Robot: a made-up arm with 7 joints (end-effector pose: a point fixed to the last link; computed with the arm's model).
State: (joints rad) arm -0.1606 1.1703 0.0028 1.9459 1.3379 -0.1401 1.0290
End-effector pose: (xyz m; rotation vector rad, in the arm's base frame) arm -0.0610 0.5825 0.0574 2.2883 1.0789 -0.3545
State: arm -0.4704 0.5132 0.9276 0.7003 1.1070 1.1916 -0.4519
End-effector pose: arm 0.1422 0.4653 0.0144 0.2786 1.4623 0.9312
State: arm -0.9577 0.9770 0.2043 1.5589 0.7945 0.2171 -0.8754
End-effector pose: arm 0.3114 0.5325 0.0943 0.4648 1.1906 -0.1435
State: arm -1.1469 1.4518 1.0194 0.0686 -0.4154 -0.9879 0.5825
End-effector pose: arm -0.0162 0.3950 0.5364 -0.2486 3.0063 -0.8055
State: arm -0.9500 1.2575 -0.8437 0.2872 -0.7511 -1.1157 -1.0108
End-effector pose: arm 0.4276 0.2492 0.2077 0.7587 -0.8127 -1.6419
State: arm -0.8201 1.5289 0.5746 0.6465 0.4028 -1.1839 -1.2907
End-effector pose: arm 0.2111 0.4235 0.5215 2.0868 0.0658 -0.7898
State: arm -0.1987 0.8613 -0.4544 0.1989 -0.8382 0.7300 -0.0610
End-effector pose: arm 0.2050 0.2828 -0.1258 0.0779 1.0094 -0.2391
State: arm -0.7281 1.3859 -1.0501 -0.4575 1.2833 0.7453 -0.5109
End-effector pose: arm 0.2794 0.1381 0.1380 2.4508 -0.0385 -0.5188
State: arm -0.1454 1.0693 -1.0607 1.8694 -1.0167 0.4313 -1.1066
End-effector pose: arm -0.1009 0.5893 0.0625 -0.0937 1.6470 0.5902
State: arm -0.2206 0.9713 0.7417 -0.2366 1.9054 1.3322 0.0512
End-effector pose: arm 0.1333 0.3247 0.3062 1.9031 0.2175 2.3971
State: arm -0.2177 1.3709 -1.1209 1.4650 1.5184 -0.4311 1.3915
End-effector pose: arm 0.0327 0.5966 0.0538 1.9653 0.1003 -1.7872
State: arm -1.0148 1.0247 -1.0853 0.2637 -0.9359 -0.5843 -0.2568
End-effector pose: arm 0.4487 0.1672 0.0788 0.1977 -0.4831 -0.9302
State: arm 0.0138 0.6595 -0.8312 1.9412 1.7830 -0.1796 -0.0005
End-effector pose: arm -0.1628 0.4289 -0.1581 -1.0719 -1.5689 2.2674
